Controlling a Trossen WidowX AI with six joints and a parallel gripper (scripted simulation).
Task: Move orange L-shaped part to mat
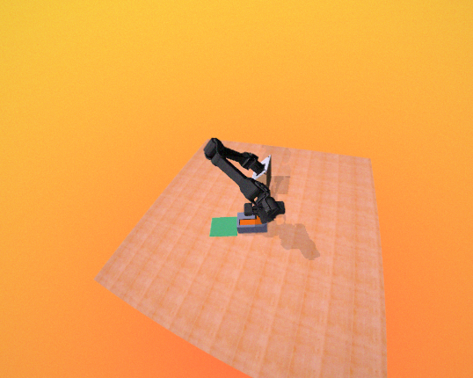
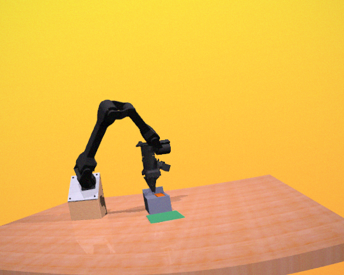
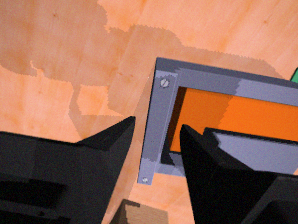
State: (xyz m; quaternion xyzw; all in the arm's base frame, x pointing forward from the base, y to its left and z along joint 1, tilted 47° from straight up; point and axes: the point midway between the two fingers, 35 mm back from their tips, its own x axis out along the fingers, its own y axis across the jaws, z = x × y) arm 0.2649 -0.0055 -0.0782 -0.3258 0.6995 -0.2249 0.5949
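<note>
Now: the orange L-shaped part 10 mm ahead of my gripper tip, 50 mm to the right of it and 20 mm below it. Also, from my gripper tip: green mat 40 mm ahead, 220 mm to the right, 80 mm below.
</note>
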